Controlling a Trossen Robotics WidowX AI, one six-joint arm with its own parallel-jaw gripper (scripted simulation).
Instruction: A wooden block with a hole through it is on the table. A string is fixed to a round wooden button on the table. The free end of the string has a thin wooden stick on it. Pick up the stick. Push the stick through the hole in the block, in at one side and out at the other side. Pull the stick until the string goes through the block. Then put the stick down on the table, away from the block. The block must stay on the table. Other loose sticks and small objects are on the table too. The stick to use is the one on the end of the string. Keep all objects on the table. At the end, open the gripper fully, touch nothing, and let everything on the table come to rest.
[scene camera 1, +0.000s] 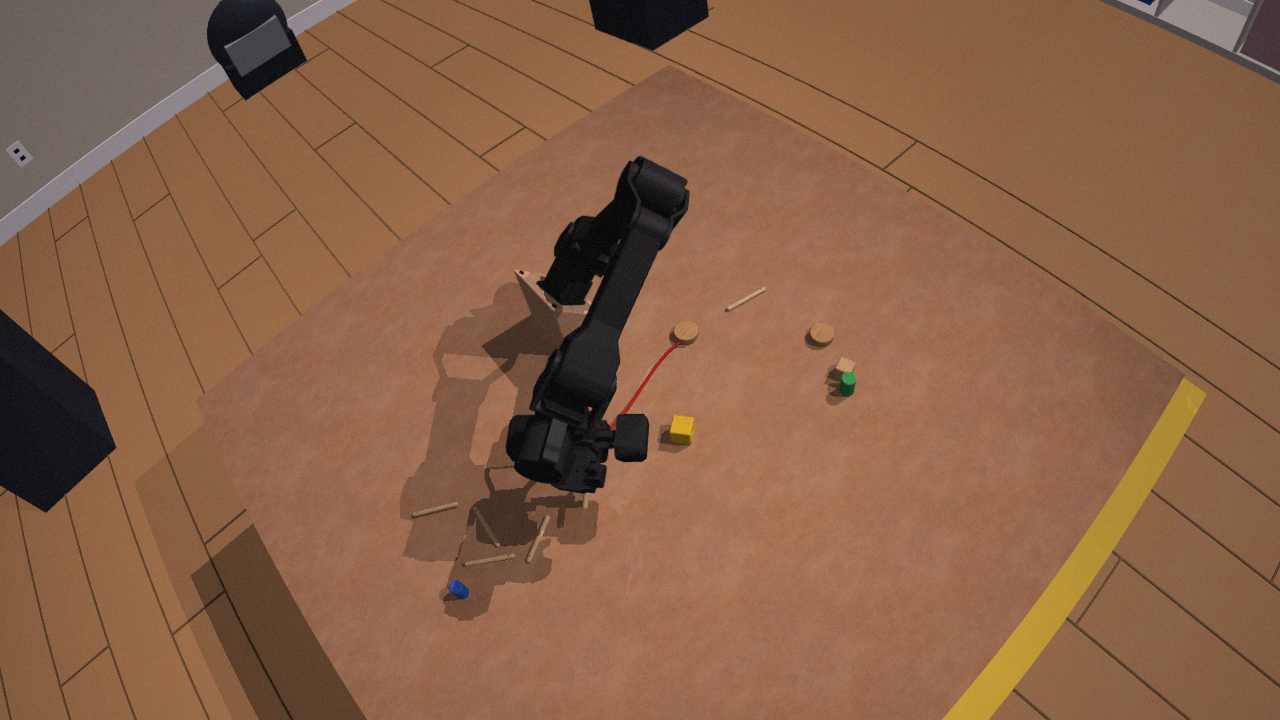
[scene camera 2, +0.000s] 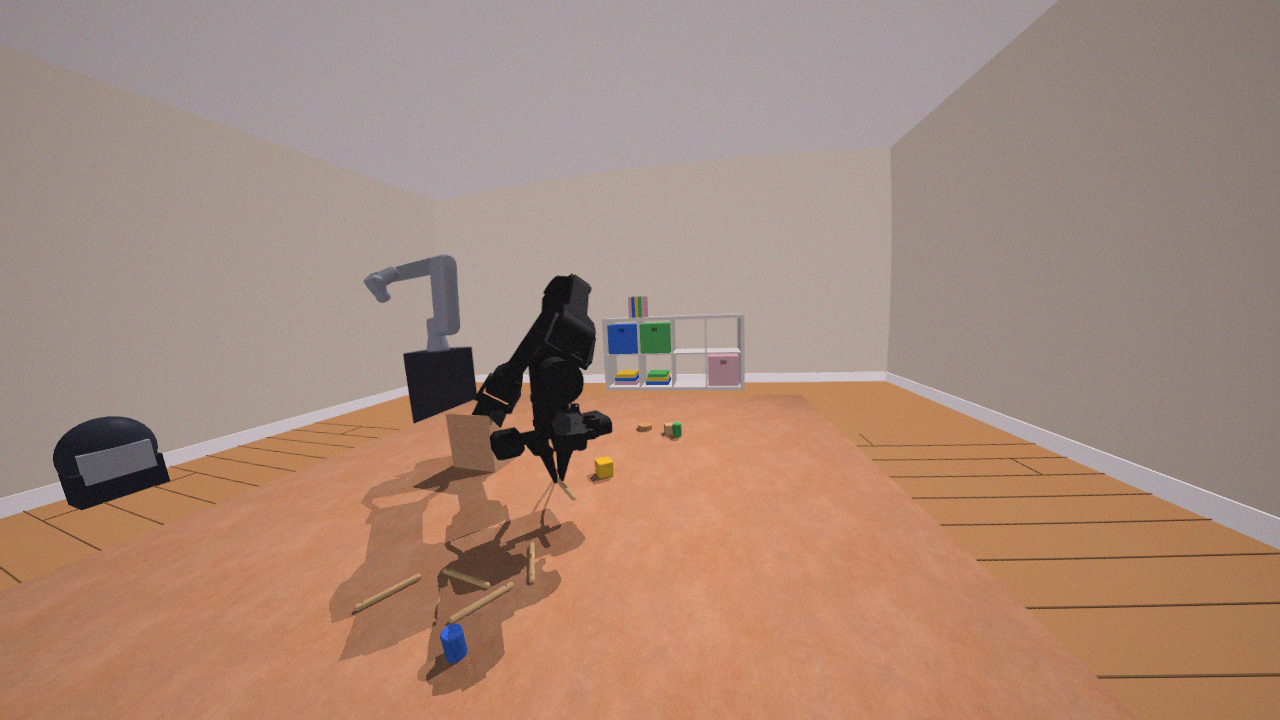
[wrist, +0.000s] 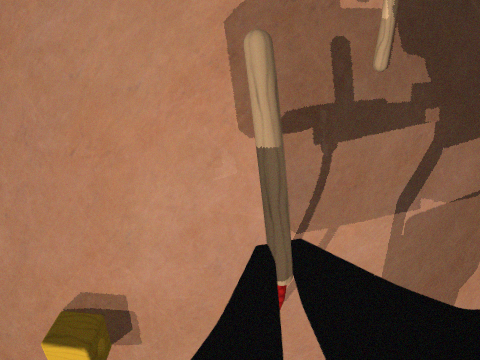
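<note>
Scene camera 1: my gripper (scene camera 1: 589, 465) is visible. Scene camera 2: a blue cylinder (scene camera 2: 452, 637) shows, as does my gripper (scene camera 2: 558, 481). Wrist view: my gripper (wrist: 279, 254) is visible; the blue cylinder is out of frame in the wrist view.
</note>
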